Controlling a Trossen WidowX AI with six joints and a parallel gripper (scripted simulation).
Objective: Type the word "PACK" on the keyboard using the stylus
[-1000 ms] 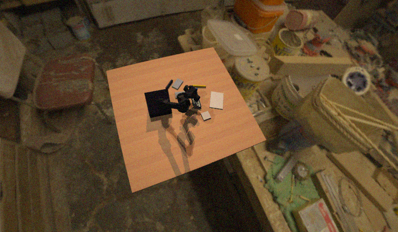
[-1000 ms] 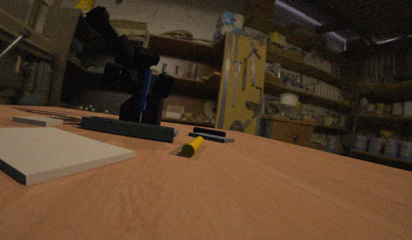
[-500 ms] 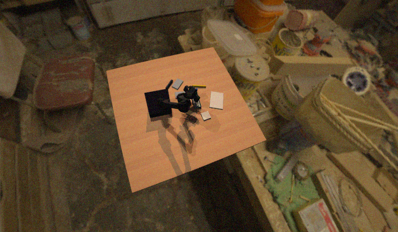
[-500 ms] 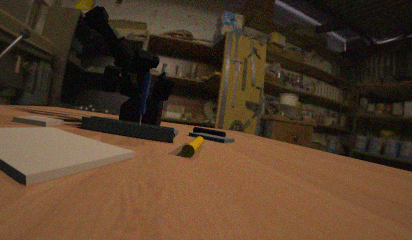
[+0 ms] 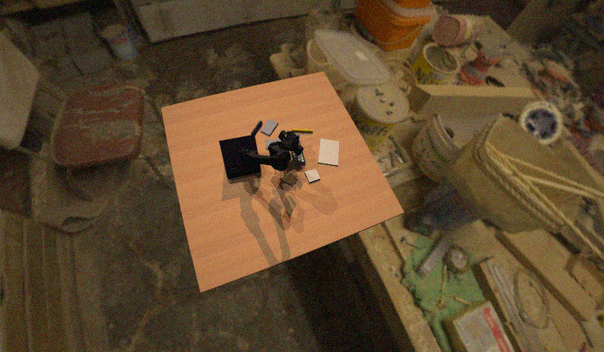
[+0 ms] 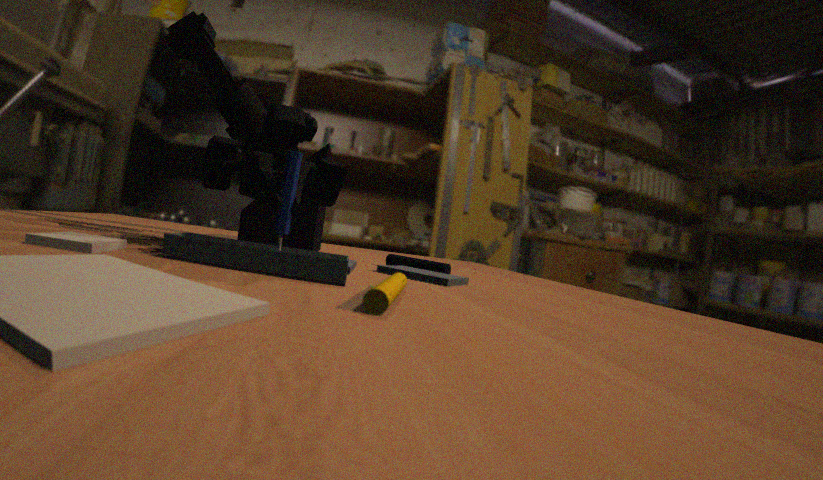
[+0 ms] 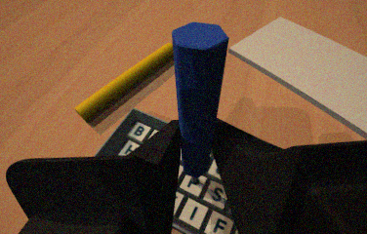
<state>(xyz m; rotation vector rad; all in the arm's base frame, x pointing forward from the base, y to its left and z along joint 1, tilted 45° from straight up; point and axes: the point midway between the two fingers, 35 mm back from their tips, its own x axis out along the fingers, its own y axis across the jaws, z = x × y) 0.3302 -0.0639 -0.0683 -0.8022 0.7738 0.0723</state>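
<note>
Right now my gripper tip is 10 mm past the blue stylus and 20 mm above it. The rest, counted from my gripper tip: key 20 mm behind, 120 mm to the right, 60 mm below; yellow cylinder 80 mm ahead, 100 mm to the left, 60 mm below; white slab 190 mm ahead, 120 mm to the right, 70 mm below.
</note>
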